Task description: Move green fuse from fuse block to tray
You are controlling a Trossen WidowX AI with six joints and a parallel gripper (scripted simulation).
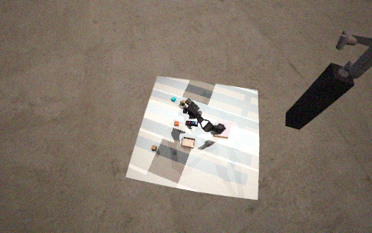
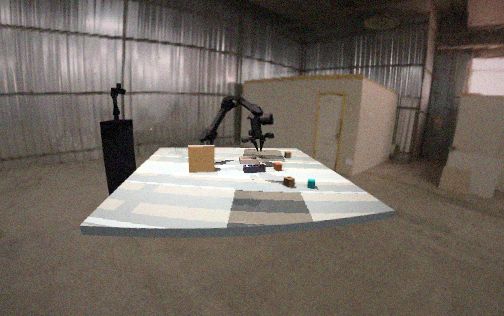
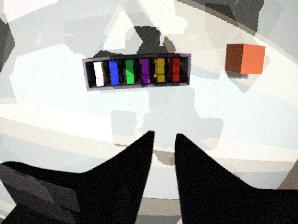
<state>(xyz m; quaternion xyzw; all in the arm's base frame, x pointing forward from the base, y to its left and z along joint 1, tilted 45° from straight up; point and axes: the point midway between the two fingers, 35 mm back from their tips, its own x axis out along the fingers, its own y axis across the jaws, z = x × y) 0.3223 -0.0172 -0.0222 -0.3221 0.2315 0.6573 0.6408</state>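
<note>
Now: the green fuse 30 mm behind my gripper tip, 30 mm to the left of it and 110 mm below it. Also, from my gripper tip: shallow wooden tray 50 mm behind, 240 mm to the left, 130 mm below.
</note>
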